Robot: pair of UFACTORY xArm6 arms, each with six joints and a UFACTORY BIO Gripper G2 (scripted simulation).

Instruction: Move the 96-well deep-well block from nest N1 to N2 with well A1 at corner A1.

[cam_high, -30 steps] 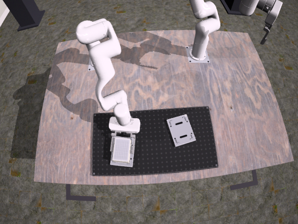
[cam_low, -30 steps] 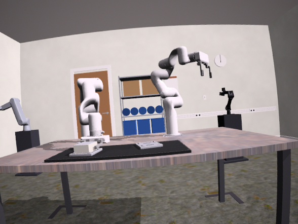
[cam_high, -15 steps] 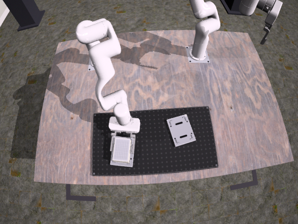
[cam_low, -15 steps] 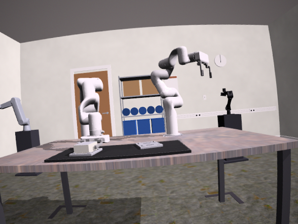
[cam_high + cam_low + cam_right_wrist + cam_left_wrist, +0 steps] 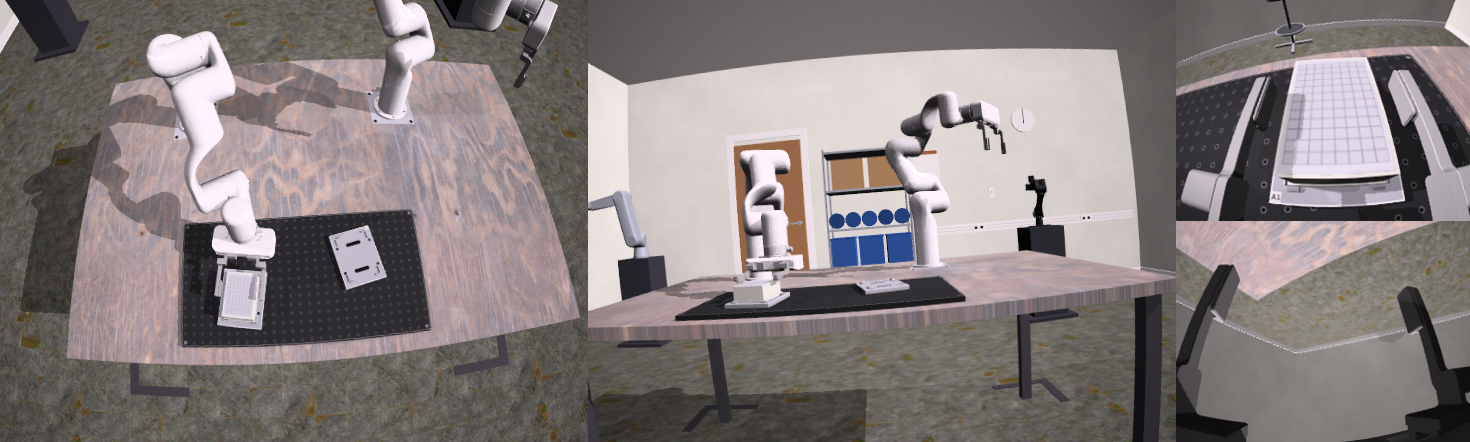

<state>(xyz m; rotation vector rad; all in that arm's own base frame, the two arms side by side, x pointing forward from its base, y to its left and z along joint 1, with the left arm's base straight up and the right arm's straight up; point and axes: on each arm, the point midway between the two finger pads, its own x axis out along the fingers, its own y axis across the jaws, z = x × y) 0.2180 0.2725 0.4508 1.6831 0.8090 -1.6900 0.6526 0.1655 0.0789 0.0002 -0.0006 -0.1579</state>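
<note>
Now: right hand 30 mm above the white deep-well block and 10 mm short of it.
</note>
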